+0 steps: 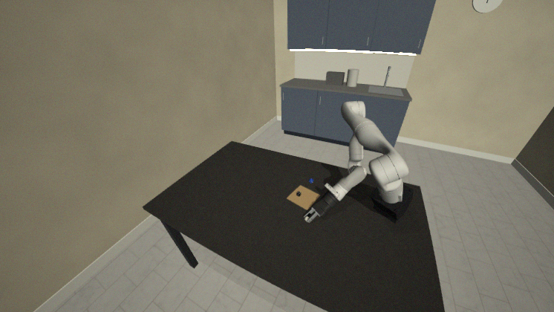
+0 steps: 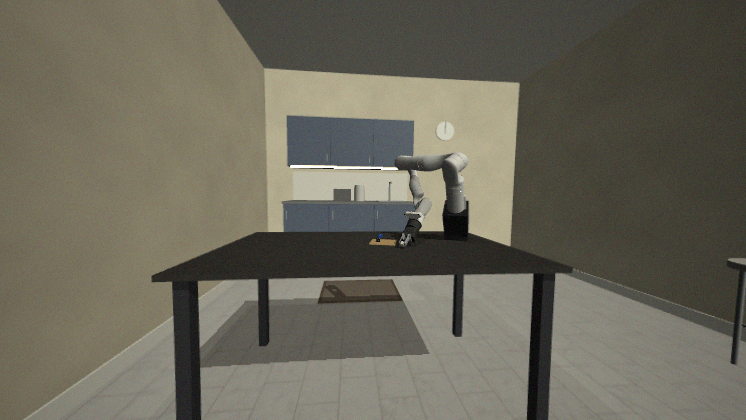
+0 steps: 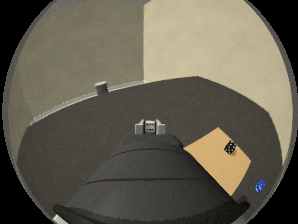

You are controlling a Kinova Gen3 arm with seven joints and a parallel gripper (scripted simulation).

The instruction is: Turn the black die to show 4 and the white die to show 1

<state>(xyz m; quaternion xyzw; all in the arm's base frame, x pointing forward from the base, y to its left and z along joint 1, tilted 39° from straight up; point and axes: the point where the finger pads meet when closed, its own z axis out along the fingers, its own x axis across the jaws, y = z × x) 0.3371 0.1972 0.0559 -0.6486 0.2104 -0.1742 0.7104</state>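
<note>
My gripper is now 1 cm to the right of the white die and 1 cm above it. Round my hand: tan mat 14 cm to the right, 10 cm ahead, 3 cm below; then black die 13 cm to the right, 13 cm ahead, 2 cm below; then blue die 28 cm to the right, 12 cm ahead, 2 cm below.
</note>
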